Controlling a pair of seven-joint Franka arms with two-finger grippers.
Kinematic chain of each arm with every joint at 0, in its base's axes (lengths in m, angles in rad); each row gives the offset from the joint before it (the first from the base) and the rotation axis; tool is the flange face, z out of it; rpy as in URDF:
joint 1: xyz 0 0 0.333 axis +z
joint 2: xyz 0 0 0 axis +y
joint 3: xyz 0 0 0.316 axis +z
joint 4: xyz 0.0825 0 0 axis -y
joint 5: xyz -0.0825 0 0.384 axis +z
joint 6: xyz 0 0 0 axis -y
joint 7: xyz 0.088 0 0 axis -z
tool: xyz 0 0 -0.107 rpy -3.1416 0 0
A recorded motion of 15 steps. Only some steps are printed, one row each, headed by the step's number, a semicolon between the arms.
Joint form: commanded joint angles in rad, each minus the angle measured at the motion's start. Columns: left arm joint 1, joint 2, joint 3, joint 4, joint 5, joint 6, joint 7; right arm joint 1, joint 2, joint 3, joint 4, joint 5, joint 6, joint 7.
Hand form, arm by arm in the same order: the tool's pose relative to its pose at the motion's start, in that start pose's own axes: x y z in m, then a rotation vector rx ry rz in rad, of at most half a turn. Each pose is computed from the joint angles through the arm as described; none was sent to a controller.
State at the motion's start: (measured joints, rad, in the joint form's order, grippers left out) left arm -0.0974 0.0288 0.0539 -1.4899 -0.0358 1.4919 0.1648; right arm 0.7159 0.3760 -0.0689 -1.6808 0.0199 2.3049 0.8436
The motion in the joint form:
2: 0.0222 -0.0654 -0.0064 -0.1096 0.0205 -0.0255 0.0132; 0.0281 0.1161 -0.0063 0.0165 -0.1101 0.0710 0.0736
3: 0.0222 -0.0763 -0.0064 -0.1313 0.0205 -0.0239 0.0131; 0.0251 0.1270 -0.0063 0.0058 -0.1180 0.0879 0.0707
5: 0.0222 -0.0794 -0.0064 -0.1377 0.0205 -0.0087 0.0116; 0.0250 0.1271 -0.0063 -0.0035 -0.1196 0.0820 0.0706
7: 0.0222 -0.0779 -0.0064 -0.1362 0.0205 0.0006 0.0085; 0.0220 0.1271 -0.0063 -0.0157 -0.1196 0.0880 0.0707
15: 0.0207 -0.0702 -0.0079 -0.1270 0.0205 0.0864 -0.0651; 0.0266 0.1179 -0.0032 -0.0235 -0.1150 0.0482 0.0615
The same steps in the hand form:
2: -0.0256 -0.0081 0.0175 0.0040 -0.0711 -0.0054; -0.0132 -0.0090 0.0654 -0.0720 0.0449 -0.0330
3: -0.0291 -0.0077 0.0217 0.0018 -0.0800 -0.0057; -0.0140 -0.0050 0.0756 -0.0792 0.0458 -0.0405
5: -0.0285 -0.0079 0.0219 0.0039 -0.0683 -0.0071; -0.0163 -0.0018 0.0799 -0.0918 0.0371 -0.0417
7: -0.0270 -0.0082 0.0212 0.0057 -0.0592 -0.0101; -0.0170 0.0023 0.0842 -0.0968 0.0331 -0.0392
15: -0.0151 -0.0085 0.0136 0.0206 0.0274 -0.0800; -0.0239 0.0039 0.0843 -0.1233 0.0049 -0.0497

